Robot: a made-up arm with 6 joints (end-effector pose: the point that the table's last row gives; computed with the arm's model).
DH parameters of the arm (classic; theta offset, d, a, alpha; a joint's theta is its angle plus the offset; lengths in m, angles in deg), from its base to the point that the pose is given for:
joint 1: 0 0.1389 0 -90
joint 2: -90 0 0.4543 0
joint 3: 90 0.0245 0 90
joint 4: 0 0.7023 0 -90
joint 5: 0 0 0 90
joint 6: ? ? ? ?
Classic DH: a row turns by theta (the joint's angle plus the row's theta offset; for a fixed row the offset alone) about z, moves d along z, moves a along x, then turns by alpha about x.
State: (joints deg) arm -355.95 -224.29 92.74 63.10 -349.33 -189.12
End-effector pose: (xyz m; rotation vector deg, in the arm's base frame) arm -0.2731 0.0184 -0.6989 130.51 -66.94 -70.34
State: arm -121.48 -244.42 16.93 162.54 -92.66 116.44
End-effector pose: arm -0.4556 -0.7454 -0.5851 -66.18 -137.42 -64.33
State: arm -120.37 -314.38 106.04 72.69 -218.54 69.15
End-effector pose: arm -0.2494 -0.5674 -0.1138 -64.97 13.25 -122.06
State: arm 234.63 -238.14 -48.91 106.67 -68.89 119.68
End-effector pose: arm -0.6693 -0.8626 0.0931 -51.58 -86.09 30.74
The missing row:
joint 6: 0 0.0794 0 0
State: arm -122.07 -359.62 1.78 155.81 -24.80 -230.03
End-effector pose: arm -0.0240 -0.0588 1.3659 -27.70 -26.52 159.42
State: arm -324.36 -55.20 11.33 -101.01 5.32 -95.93
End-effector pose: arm -0.7541 -0.5195 0.9605 52.71 33.73 -148.12
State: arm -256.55 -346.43 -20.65 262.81 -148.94 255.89
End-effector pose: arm -0.0711 0.0174 1.2106 132.26 -88.66 -40.79
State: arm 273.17 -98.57 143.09 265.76 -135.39 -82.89
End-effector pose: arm 0.0803 -0.0021 0.5288 -131.32 -80.53 -83.39
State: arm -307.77 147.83 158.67 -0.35 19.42 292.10
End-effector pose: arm -0.2441 -0.2753 0.2379 29.73 -16.88 -15.49
